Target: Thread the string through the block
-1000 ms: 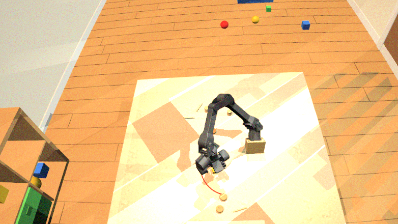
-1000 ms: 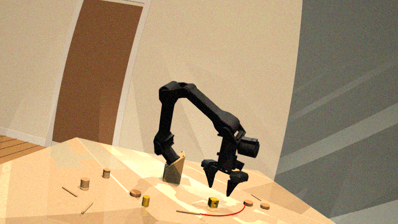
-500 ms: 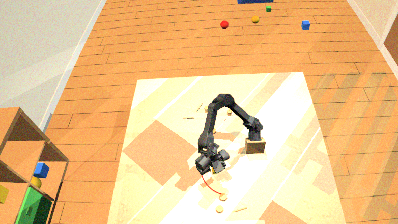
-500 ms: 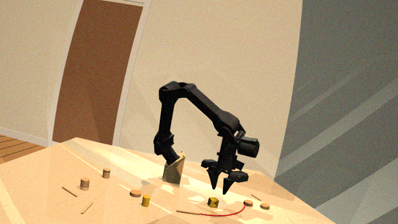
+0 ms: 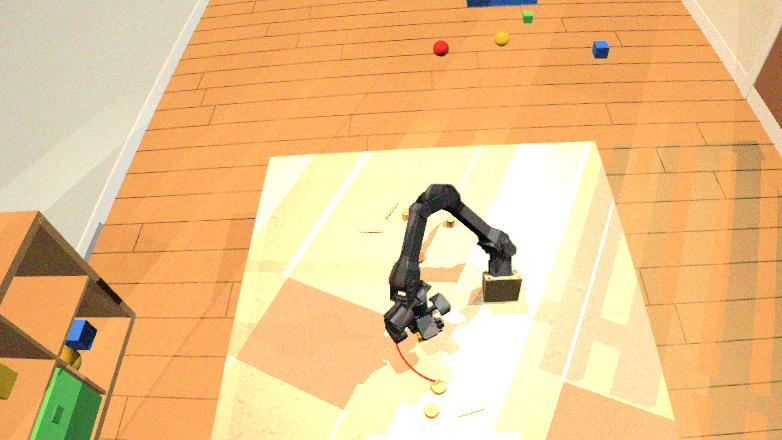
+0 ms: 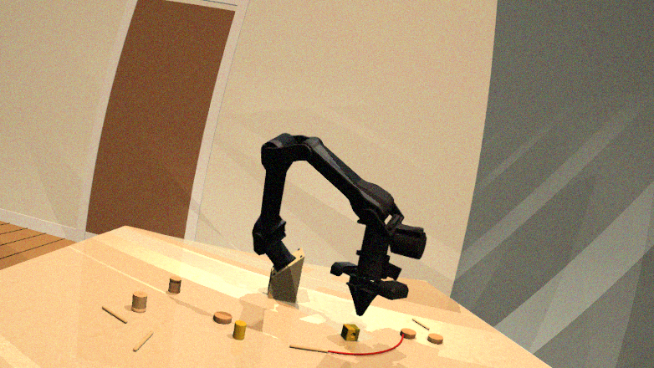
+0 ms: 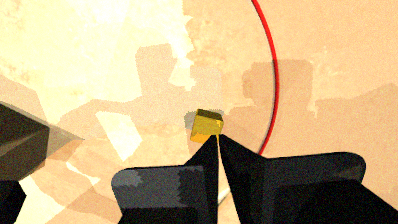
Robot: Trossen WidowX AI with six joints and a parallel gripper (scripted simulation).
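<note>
My gripper tip is 50 mm above the yellow wooden block, 10 mm to the left of it and 10 mm past it. The rest, counted from my gripper tip: thin wooden stick (100 mm to the right, 70 mm ahead, 60 mm below); yellow cylinder (260 mm to the right, 40 mm below, 40 mm ahead); round button (160 mm to the left, 50 mm below, 30 mm behind).
</note>
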